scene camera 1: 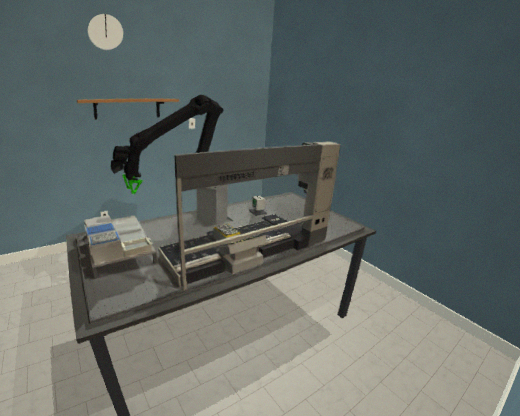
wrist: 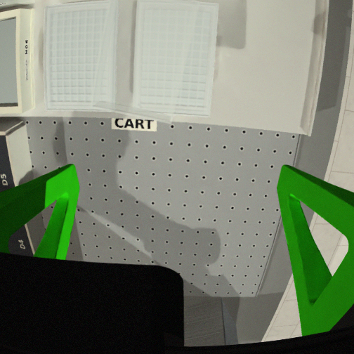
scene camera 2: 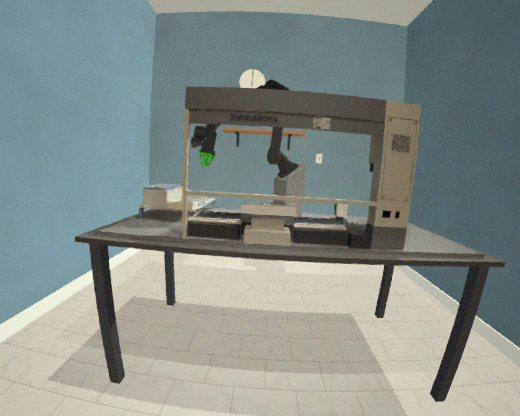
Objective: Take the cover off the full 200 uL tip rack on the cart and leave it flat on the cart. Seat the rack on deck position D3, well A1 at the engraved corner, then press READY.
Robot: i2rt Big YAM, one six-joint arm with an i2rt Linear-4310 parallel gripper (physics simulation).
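Note:
My gripper (scene camera 1: 133, 185) (scene camera 2: 206, 159) (wrist: 178, 175) is open and empty, high above the table beside the cart. Two pale gridded racks (wrist: 82, 57) (wrist: 175, 60) stand side by side on the cart (wrist: 270, 75) (scene camera 2: 162, 206); their labels are not readable. A clear cover (wrist: 134, 111) lies askew across the two racks, its near edge over the gap and close to the cart's edge. Whether it is flat is hard to tell. The deck (scene camera 1: 172, 254) shows markings D5 and D4 in the wrist view; D3 is not readable. READY cannot be made out.
A blue-topped box (scene camera 1: 102, 234) (scene camera 2: 162, 194) stands on the cart. A beige-framed tray (wrist: 25, 60) is beside the racks. The machine's grey crossbeam (scene camera 1: 245, 162) (scene camera 2: 285, 105) and front rail (scene camera 2: 280, 198) span the deck. A yellow-topped item (scene camera 1: 226, 230) sits on the deck. A small white box (scene camera 1: 258, 202) stands behind.

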